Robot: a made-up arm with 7 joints. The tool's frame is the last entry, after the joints. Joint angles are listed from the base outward.
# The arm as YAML. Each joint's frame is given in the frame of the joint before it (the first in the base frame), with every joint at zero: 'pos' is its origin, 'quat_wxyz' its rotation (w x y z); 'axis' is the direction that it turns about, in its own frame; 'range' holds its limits. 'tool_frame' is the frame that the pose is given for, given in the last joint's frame.
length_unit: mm
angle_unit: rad
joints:
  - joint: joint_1
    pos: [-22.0, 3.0, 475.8]
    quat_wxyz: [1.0, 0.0, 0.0, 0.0]
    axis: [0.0, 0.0, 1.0]
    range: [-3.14, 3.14]
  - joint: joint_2
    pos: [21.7, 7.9, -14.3]
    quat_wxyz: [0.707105, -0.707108, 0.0, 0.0]
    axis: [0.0, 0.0, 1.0]
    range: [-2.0, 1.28]
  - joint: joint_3
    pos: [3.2, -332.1, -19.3]
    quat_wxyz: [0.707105, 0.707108, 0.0, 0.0]
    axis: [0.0, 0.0, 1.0]
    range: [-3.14, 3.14]
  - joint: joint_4
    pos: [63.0, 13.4, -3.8]
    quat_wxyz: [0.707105, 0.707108, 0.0, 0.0]
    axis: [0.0, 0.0, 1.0]
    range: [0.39, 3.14]
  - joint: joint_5
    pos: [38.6, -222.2, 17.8]
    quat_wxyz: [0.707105, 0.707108, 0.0, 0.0]
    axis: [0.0, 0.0, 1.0]
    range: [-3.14, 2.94]
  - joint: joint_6
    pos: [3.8, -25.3, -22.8]
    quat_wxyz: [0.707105, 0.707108, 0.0, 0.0]
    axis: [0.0, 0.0, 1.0]
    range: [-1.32, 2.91]
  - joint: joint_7
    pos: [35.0, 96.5, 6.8]
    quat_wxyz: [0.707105, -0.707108, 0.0, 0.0]
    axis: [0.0, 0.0, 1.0]
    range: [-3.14, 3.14]
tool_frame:
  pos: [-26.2, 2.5, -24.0]
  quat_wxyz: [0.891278, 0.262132, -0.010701, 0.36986]
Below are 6 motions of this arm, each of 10 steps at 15 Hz.
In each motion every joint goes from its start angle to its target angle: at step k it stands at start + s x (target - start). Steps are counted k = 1, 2, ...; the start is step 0. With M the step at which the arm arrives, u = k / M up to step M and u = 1 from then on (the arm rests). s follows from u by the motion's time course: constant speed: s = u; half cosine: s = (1 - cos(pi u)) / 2; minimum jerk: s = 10 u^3 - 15 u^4 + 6 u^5.
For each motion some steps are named. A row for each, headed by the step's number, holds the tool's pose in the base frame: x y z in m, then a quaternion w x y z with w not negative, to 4 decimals.
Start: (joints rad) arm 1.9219 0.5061 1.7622 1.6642 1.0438 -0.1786 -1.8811
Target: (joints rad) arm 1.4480 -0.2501 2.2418 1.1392 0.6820 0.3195 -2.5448
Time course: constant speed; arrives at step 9
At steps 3, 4, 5, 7, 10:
3: -0.3472 -0.0130 0.8542 0.5437 0.4125 -0.6819 0.2630
4: -0.3382 -0.0545 0.8434 0.4919 0.4931 -0.6887 0.2011
5: -0.3321 -0.0943 0.8246 0.4288 0.5672 -0.6888 0.1415
7: -0.3267 -0.1637 0.7649 0.2727 0.6923 -0.6671 0.0376
10: -0.3257 -0.2114 0.6813 0.0870 0.7825 -0.6157 -0.0320

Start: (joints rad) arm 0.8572 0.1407 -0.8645 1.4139 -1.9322 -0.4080 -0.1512
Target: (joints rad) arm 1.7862 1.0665 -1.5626 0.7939 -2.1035 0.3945 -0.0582
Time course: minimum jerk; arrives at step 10
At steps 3, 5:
3: 0.3574 0.1005 0.6564 0.2008 0.6829 0.6843 0.1582
5: 0.3286 0.1529 0.5761 0.3567 0.6596 0.6609 -0.0309

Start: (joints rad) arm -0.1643 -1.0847 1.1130 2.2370 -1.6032 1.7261 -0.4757
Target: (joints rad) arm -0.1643 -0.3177 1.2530 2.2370 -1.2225 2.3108 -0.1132
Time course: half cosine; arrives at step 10
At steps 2, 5, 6, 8, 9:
2: -0.2834 0.1903 0.8424 0.2541 0.5436 -0.0621 0.7975
5: -0.1532 0.1743 0.8902 0.1451 0.7346 -0.0806 0.6579
6: -0.1047 0.1685 0.8972 0.1120 0.7952 -0.0975 0.5879
8: -0.0305 0.1596 0.8979 0.0724 0.8755 -0.1318 0.4593
9: -0.0106 0.1572 0.8962 0.0646 0.8940 -0.1425 0.4199

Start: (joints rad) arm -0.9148 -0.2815 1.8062 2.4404 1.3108 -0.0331 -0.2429
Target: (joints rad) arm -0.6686 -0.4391 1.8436 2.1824 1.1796 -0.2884 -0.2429
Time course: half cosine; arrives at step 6
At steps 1, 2, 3, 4, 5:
1: 0.0118 0.2476 1.0051 0.9589 -0.1825 -0.0870 -0.1992
2: -0.0013 0.2668 0.9932 0.9556 -0.1979 -0.0874 -0.2000
3: -0.0219 0.2907 0.9756 0.9503 -0.2178 -0.0918 -0.2024
4: -0.0450 0.3115 0.9566 0.9443 -0.2360 -0.1008 -0.2060
5: -0.0634 0.3246 0.9418 0.9395 -0.2480 -0.1100 -0.2093

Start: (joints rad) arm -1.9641 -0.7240 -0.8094 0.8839 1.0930 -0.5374 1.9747
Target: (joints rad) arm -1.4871 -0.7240 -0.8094 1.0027 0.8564 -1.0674 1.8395
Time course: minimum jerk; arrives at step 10
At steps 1, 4, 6, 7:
1: -0.2770 0.1221 0.7958 0.1634 0.6397 -0.5525 -0.5087
4: -0.2834 0.0968 0.8111 0.1503 0.6188 -0.5278 -0.5621
6: -0.2848 0.0663 0.8283 0.1445 0.5833 -0.5061 -0.6186
7: -0.2835 0.0535 0.8350 0.1449 0.5655 -0.5000 -0.6397

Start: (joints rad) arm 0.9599 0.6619 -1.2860 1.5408 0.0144 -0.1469 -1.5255
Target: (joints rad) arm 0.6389 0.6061 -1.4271 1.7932 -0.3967 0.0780 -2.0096
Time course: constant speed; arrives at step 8
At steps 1, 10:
1: 0.4514 0.0822 0.7353 0.4160 0.7751 0.4090 0.2428
10: 0.4449 -0.0482 0.8036 0.6289 0.6718 0.3769 -0.1053

